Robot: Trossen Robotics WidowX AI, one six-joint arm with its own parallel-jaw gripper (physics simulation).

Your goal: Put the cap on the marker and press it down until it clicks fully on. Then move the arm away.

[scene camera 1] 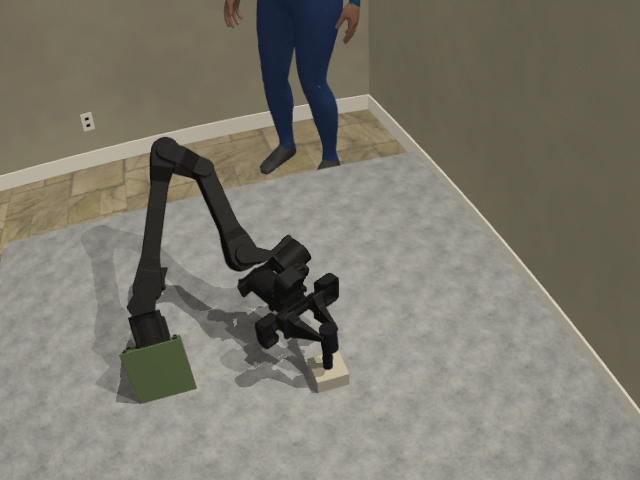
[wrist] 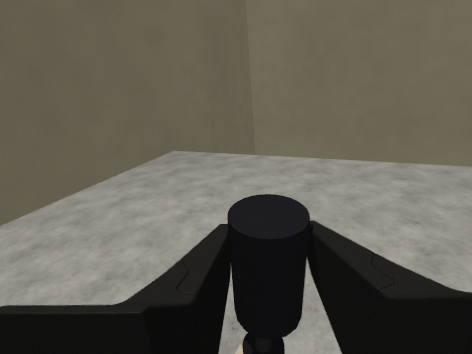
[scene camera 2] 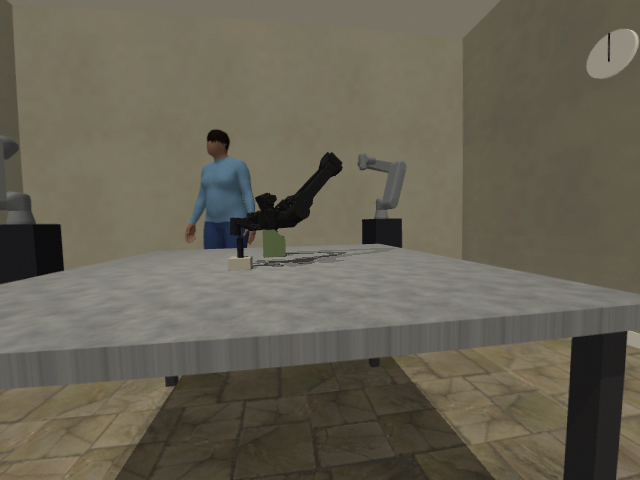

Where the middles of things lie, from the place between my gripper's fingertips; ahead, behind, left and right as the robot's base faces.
Scene:
The black cap (wrist: 268,233) lies 10 mm to the left of my hand and 10 mm below it. Round my hand: cream block (scene camera 1: 338,376): 120 mm below, 20 mm to the left.

